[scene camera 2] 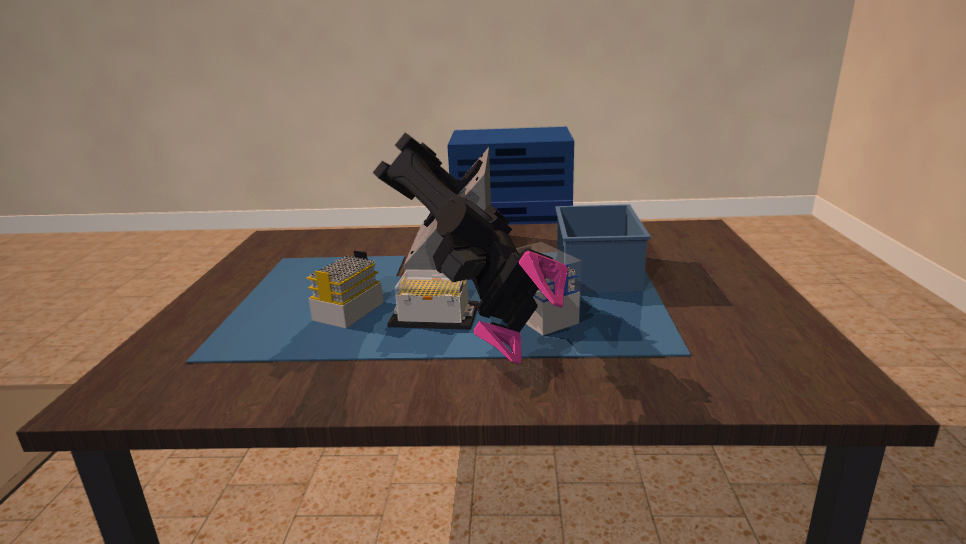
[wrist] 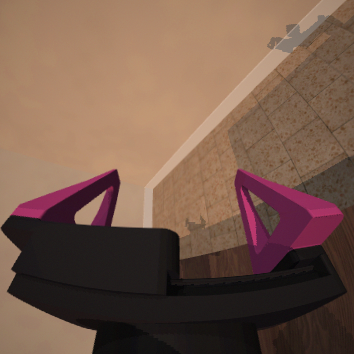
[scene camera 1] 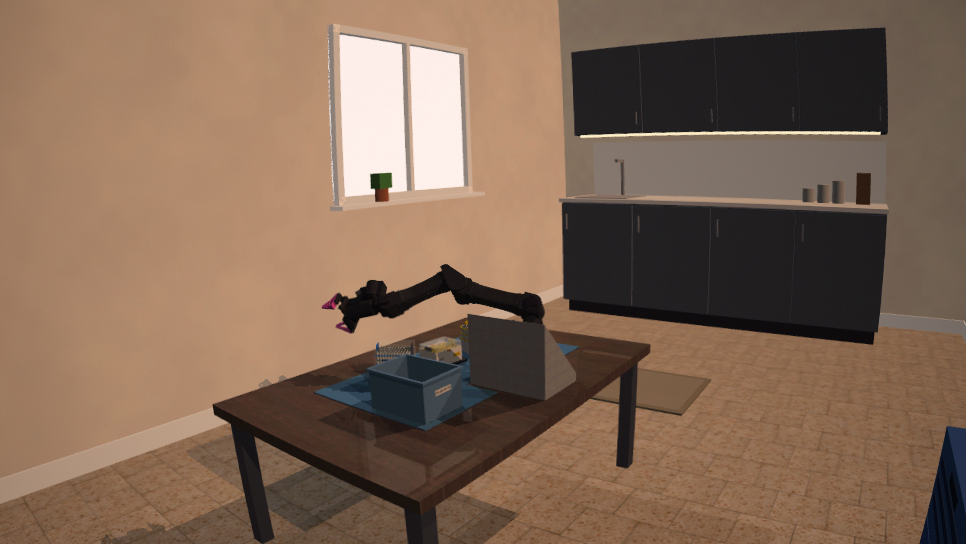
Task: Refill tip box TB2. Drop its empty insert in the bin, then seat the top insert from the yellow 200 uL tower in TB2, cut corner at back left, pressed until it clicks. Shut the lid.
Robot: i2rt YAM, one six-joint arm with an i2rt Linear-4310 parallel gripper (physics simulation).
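Observation:
There is a blue-banded tip tower (scene camera 2: 547, 318) here, along with a blue bin (scene camera 2: 610, 240). In the wrist view the tower is out of frame. The tip box TB2 (scene camera 2: 445, 305), (scene camera 1: 445, 349) is in sight too. As for my gripper (scene camera 2: 536, 334), (wrist: 176, 175), (scene camera 1: 329, 316), it is open and holds nothing.

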